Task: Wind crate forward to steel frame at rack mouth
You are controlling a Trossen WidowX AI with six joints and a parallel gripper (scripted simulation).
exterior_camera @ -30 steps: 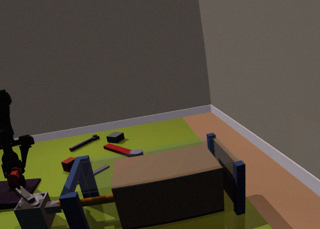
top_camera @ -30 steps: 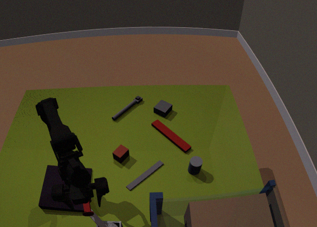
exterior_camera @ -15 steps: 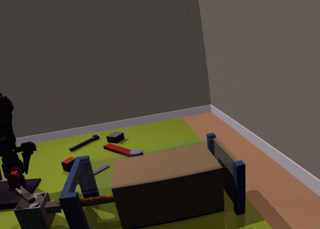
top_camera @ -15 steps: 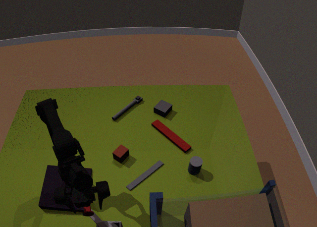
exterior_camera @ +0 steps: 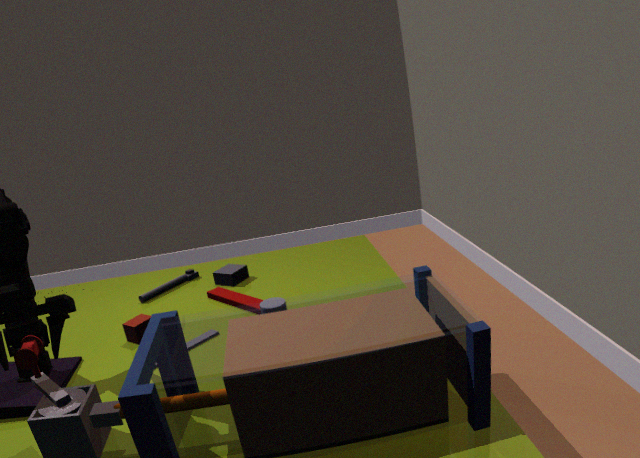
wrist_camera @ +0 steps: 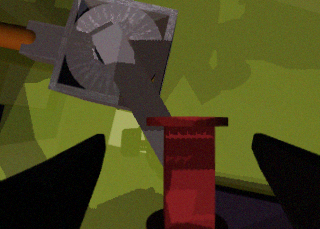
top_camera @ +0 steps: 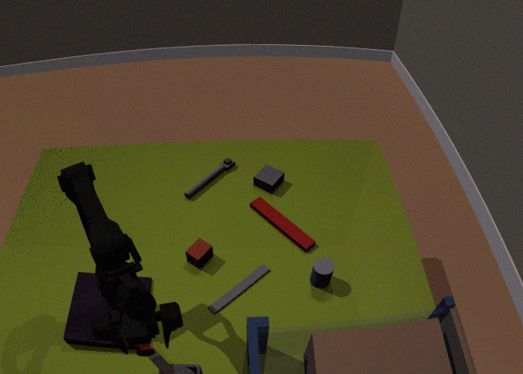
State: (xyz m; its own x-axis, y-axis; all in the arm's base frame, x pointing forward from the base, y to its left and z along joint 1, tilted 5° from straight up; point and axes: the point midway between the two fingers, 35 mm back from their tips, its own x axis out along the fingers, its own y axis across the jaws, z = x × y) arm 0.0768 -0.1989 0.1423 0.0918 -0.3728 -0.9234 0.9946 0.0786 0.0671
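The red crank grip is 10 mm to the left of my gripper tip. Also, from my gripper tip: winch handle 30 mm below, 20 mm to the right, 20 mm ahead; then blue steel frame 210 mm ahead, 90 mm to the right, 30 mm below; then grey winch 100 mm below, 70 mm to the right, 40 mm ahead.
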